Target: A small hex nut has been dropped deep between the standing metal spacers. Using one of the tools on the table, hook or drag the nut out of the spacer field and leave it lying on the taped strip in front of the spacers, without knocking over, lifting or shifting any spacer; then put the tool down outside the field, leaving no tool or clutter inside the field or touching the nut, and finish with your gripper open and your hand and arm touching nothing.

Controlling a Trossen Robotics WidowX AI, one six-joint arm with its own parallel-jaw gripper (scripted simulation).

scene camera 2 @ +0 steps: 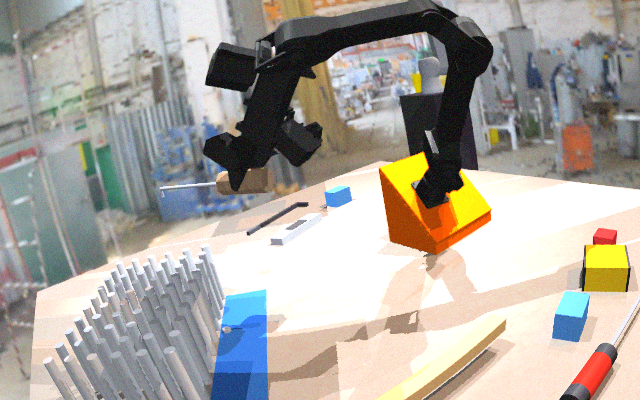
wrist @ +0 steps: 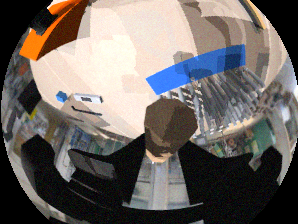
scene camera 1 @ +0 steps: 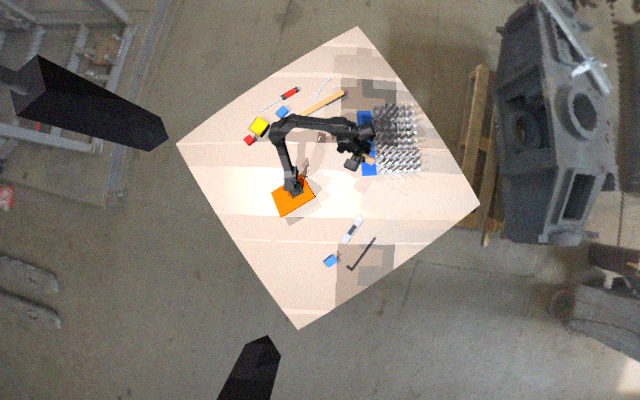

Path:
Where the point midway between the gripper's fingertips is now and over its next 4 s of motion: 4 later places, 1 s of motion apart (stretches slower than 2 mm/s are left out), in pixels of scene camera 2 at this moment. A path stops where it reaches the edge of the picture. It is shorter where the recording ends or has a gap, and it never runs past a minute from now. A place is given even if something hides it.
The gripper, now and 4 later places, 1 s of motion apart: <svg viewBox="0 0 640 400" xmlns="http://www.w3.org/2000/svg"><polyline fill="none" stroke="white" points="241,186 204,181 204,187 204,200 206,215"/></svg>

